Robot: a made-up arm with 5 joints.
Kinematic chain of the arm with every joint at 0, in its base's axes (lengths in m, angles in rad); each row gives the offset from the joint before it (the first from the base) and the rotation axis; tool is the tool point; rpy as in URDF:
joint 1: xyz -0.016 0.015 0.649 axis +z
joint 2: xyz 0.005 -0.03 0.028 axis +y
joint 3: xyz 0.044 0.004 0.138 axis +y
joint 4: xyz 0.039 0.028 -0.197 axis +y
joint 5: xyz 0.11 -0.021 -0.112 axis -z
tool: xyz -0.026 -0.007 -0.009 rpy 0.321 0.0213 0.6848
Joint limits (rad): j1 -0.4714..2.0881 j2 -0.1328..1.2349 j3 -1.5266..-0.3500 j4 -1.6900..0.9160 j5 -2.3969..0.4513
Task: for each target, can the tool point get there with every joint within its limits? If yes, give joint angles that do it. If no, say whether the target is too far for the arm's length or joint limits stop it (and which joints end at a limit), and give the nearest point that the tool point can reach.
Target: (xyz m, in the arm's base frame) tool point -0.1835 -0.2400 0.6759
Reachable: no: joint limits stop it (at a limit: joint 2, joint 3, joint 4) | nearest point -0.0807 -0.0834 0.4719 | short by 0.277 m
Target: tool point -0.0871 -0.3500 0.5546
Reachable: no: joint limits stop it (at a limit: joint 2, joint 3, joint 4) | nearest point -0.0401 -0.1085 0.4580 | short by 0.264 m
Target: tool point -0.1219 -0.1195 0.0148
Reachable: no: too far | nearest point 0.0127 -0.0363 0.3138 | short by 0.338 m
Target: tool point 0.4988 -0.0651 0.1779
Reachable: no: too far | nearest point 0.3414 -0.0406 0.3657 | short by 0.246 m
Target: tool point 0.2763 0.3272 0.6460
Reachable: yes | joints 0.9252 0.3953 -1.1391 0.0647 -1.4419
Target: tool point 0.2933 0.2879 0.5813
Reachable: yes | joints 0.8268 0.4398 -1.0665 0.2357 -1.8001
